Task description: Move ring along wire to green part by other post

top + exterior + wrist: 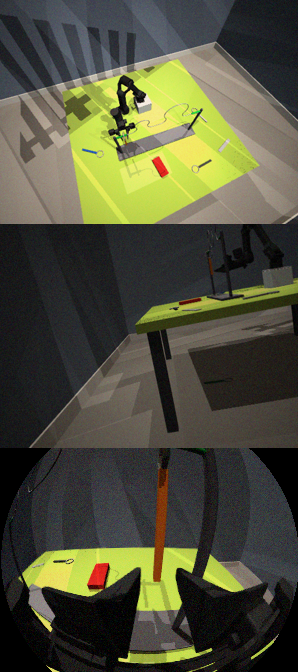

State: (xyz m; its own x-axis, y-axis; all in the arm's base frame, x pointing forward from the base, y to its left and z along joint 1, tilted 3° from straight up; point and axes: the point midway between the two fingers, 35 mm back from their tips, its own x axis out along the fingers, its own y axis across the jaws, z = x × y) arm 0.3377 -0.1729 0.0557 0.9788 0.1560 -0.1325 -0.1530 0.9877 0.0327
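The orange-handled ring is 80 mm above my gripper tip and 20 mm ahead of it. Round my gripper tip: blue-handled ring: 260 mm to the right, 180 mm below, 10 mm behind; then red block: 220 mm to the left, 190 mm ahead, 170 mm below; then dark-handled ring: 520 mm to the left, 250 mm ahead, 180 mm below.
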